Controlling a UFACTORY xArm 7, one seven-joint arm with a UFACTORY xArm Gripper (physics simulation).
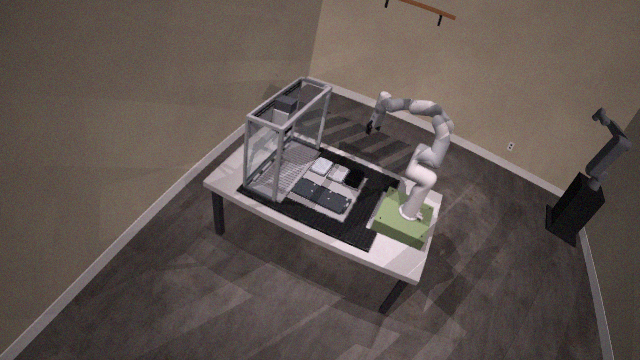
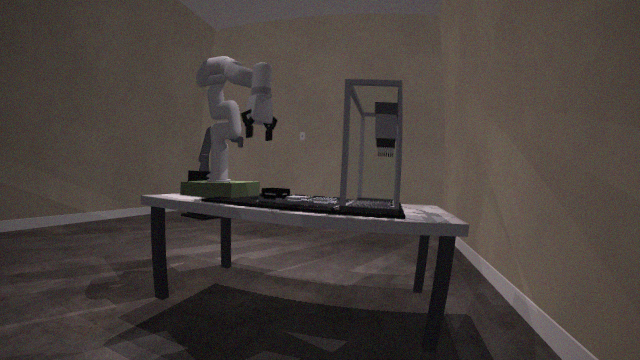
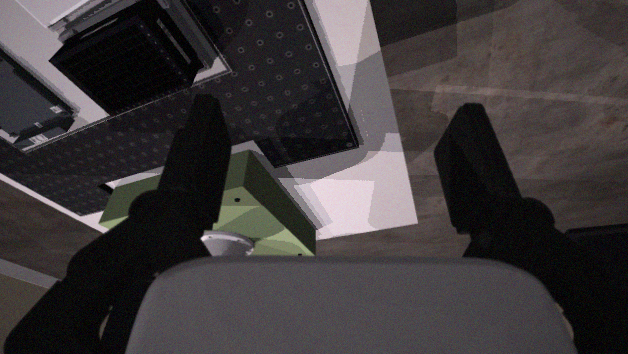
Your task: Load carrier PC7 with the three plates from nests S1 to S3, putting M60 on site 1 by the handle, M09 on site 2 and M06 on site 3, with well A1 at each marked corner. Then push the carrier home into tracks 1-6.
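Frame: origin at the arm's base, x ahead, y left, z up, level; centimetres.
Seen in the pictures: gripper, fingertip midpoint: (image 1: 372,131) (image 2: 259,139) (image 3: 337,123); arm's base at its link origin: (image 1: 408,212) (image 2: 219,181) (image 3: 223,243).
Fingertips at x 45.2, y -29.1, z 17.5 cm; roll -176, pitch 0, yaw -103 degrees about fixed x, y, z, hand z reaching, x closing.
Pixels of each thing's top centre, then the offset from my fingertips to it. Level surfaces: height alone.
- black plate at its top centre: (image 3: 122,73) (image 2: 276,188) (image 1: 355,175) dx -5.4, dy +22.7, dz -18.4 cm
- pale grey plate at its top centre: (image 2: 299,196) (image 1: 338,171) dx +5.1, dy +24.4, dz -21.1 cm
- white plate at its top centre: (image 2: 324,198) (image 1: 322,164) dx +15.9, dy +26.2, dz -21.1 cm
- long dark carrier at its top centre: (image 2: 315,193) (image 1: 321,192) dx +2.1, dy +47.2, dz -20.7 cm
- perforated black board at its surface level: dz -23.7 cm
My gripper (image 1: 374,130) (image 2: 259,137) (image 3: 337,123) is open and empty, high above the table's far side. A black plate (image 1: 355,178) (image 2: 275,192) (image 3: 130,60) sits at the right end of a row of three. A pale grey plate (image 1: 338,173) sits in the middle and a white plate (image 1: 322,166) at the left end. The labels M60, M09 and M06 and the A1 corners are too small to read. The long dark carrier (image 1: 321,195) (image 3: 25,97) lies beside the row. The ribbed track deck (image 1: 295,160) (image 2: 372,203) lies inside the framed enclosure.
The enclosure frame (image 1: 278,165) (image 2: 345,145) stands around the deck, with a pipetting head (image 1: 286,104) (image 2: 386,125) hanging inside. The arm stands on a green block (image 1: 392,212) (image 2: 220,189) (image 3: 255,220). A perforated black board (image 1: 360,220) (image 3: 280,100) covers part of the table. Another arm (image 1: 607,155) stands apart.
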